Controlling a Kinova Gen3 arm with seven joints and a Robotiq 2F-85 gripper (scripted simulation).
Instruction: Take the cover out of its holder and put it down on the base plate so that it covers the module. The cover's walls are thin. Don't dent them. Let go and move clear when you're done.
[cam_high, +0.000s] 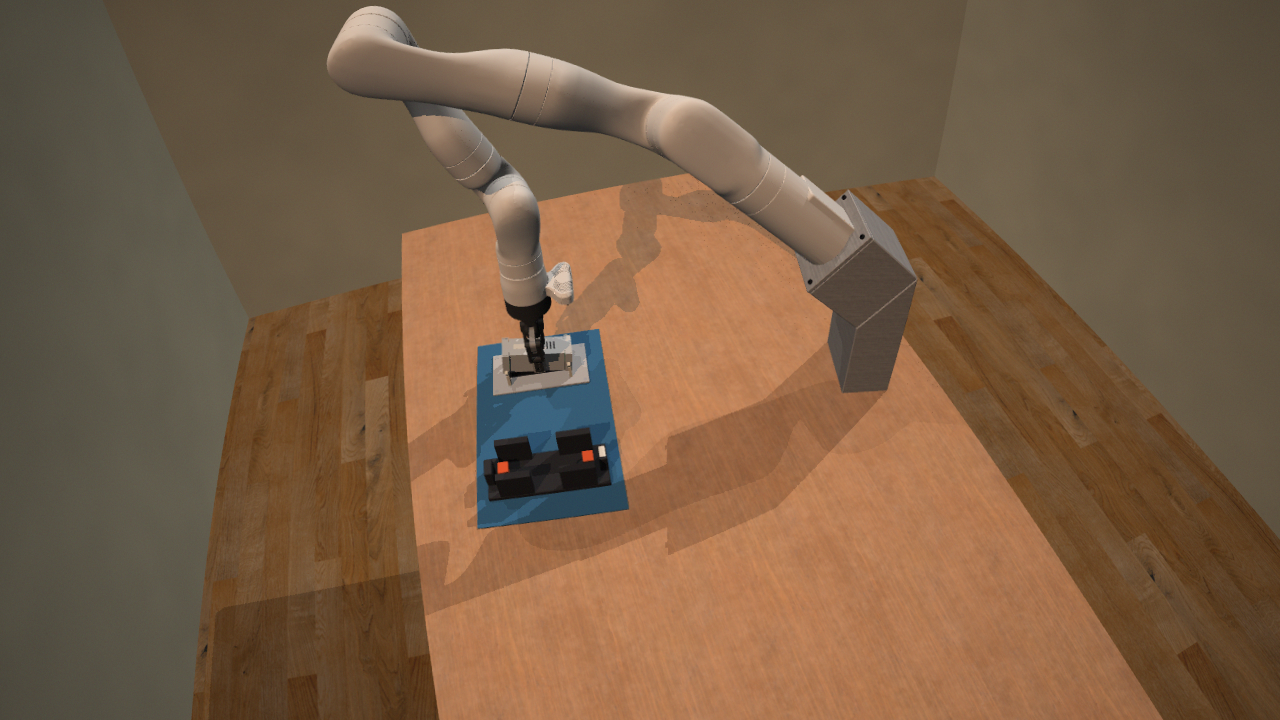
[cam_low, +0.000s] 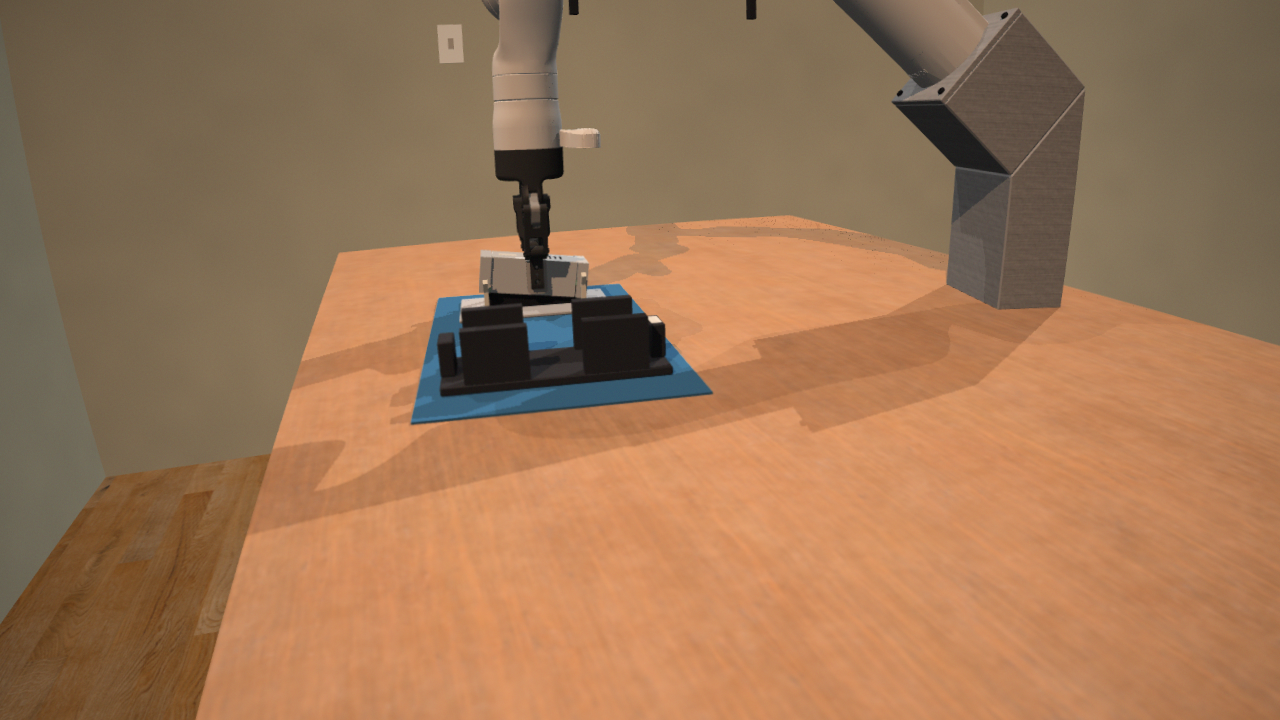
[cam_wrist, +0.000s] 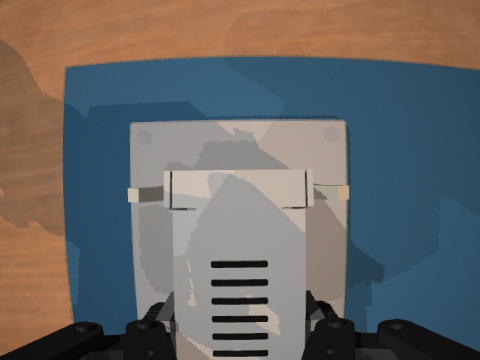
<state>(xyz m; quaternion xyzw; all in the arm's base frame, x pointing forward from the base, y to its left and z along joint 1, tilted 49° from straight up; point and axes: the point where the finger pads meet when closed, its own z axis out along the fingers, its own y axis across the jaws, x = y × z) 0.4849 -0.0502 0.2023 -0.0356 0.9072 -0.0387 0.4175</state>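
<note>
The light grey cover is right at my hand.
</note>
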